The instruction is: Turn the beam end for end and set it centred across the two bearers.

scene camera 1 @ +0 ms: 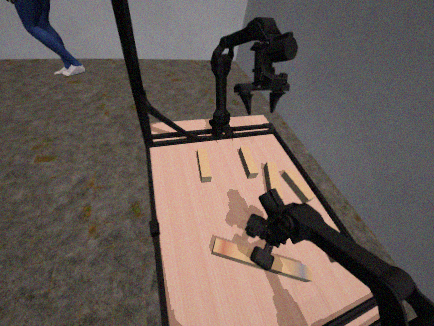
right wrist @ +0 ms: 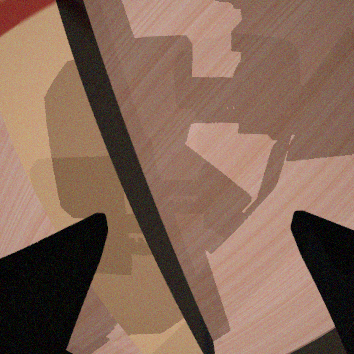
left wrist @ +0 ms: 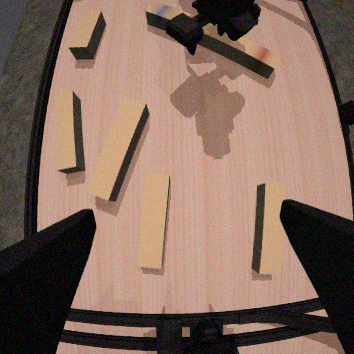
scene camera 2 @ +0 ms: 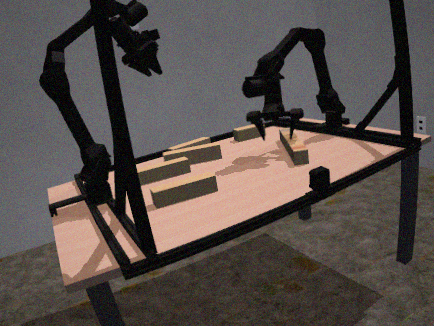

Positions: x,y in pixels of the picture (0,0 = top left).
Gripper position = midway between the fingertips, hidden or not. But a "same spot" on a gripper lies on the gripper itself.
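Scene:
My left gripper is out of frame in the right wrist view, but it shows in the left wrist view [188,214], and in scene camera 1 and scene camera 2 too. On my left gripper, [scene camera 1: 275,95] and [scene camera 2: 140,60] are the same spot. You can see my right gripper in the right wrist view [201,222] and in the left wrist view [205,43], and again in scene camera 1 and scene camera 2. For my right gripper, the same spot is at [scene camera 1: 256,225] and at [scene camera 2: 273,107].

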